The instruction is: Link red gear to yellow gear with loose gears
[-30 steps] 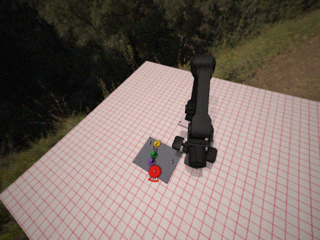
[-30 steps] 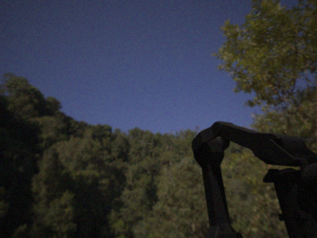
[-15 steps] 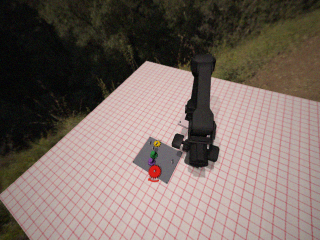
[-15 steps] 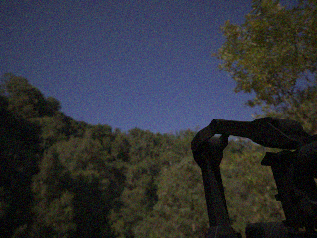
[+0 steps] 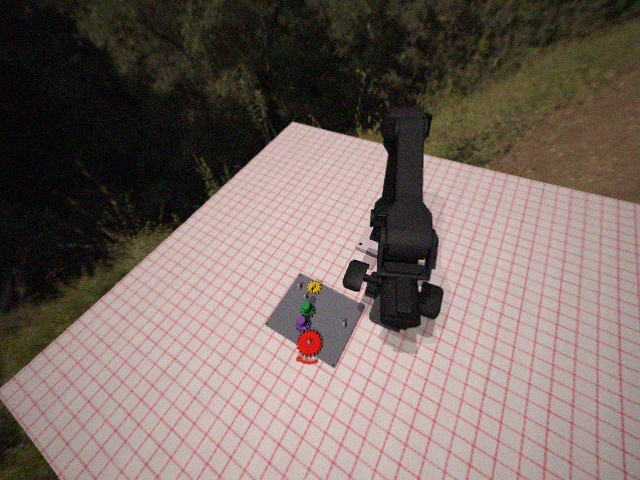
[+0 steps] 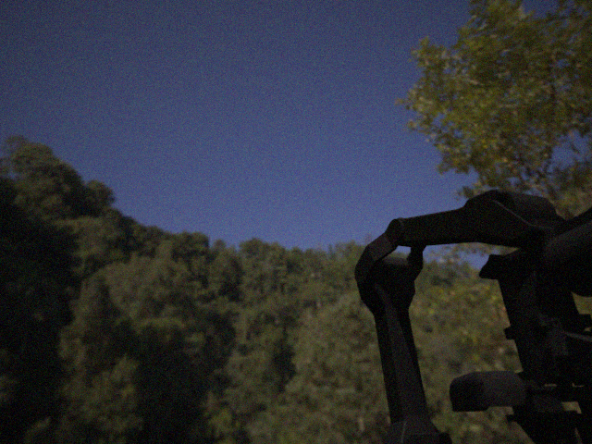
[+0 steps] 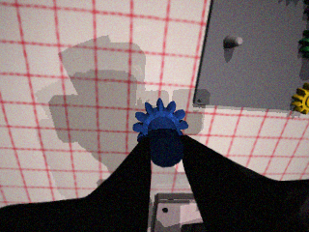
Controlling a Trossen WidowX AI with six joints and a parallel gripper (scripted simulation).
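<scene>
My gripper tip is now 60 mm short of the green gear, 190 mm to the left of it and 80 mm above it. Round my gripper tip: yellow gear: 10 mm behind, 200 mm to the right, 90 mm below; blue gear: 10 mm below; red gear: 130 mm ahead, 140 mm to the right, 90 mm below.
</scene>
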